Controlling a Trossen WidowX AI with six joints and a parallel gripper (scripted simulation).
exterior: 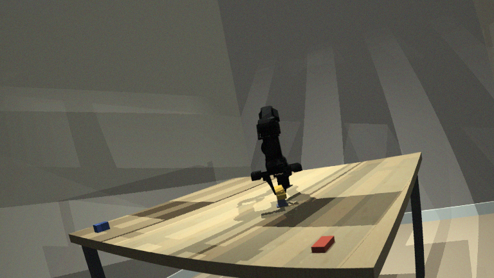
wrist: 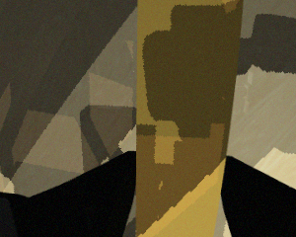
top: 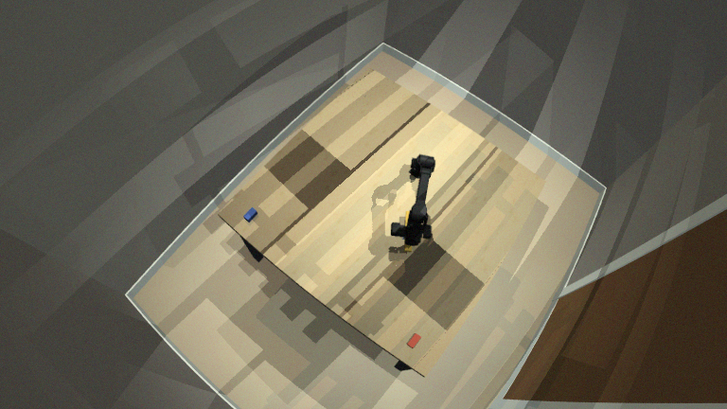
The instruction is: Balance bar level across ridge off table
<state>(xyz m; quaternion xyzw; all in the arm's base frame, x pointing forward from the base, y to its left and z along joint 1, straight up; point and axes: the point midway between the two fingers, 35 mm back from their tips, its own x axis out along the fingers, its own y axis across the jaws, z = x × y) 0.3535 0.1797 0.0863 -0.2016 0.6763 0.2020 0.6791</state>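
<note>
My gripper tip is now 2 cm past the yellow bar and 2 cm to the left of it. From my gripper tip the other things lie so: blue block (39 cm ahead, 68 cm to the right, 4 cm below); red block (39 cm ahead, 32 cm to the left, 4 cm below).
</note>
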